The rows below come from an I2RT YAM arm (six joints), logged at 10 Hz.
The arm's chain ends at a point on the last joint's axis. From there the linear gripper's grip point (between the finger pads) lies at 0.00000 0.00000 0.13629 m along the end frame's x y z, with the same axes.
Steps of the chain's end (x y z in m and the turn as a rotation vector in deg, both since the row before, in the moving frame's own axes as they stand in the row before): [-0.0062, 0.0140, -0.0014, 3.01, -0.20, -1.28]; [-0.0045, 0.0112, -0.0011, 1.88, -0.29, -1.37]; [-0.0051, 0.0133, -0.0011, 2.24, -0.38, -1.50]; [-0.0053, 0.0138, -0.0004, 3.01, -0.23, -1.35]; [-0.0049, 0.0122, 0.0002, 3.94, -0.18, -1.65]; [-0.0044, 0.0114, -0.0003, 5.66, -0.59, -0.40]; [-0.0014, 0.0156, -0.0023, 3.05, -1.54, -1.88]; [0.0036, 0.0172, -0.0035, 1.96, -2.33, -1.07]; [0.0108, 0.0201, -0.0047, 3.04, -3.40, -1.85]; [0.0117, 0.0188, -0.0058, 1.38, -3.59, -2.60]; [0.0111, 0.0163, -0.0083, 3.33, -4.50, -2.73]
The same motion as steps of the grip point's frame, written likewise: [-0.0068, 0.0068, -0.0016, 3.01, -0.20, -1.28]; [-0.0052, 0.0067, -0.0012, 1.88, -0.29, -1.37]; [-0.0061, 0.0080, -0.0012, 2.24, -0.38, -1.50]; [-0.0059, 0.0067, -0.0006, 3.01, -0.23, -1.35]; [-0.0055, 0.0028, -0.0001, 3.94, -0.18, -1.65]; [-0.0058, -0.0020, -0.0010, 5.66, -0.59, -0.40]; [-0.0052, 0.0084, -0.0025, 3.05, -1.54, -1.88]; [-0.0020, 0.0126, -0.0037, 1.96, -2.33, -1.07]; [0.0026, 0.0130, -0.0051, 3.04, -3.40, -1.85]; [0.0031, 0.0157, -0.0061, 1.38, -3.59, -2.60]; [0.0002, 0.0086, -0.0089, 3.33, -4.50, -2.73]
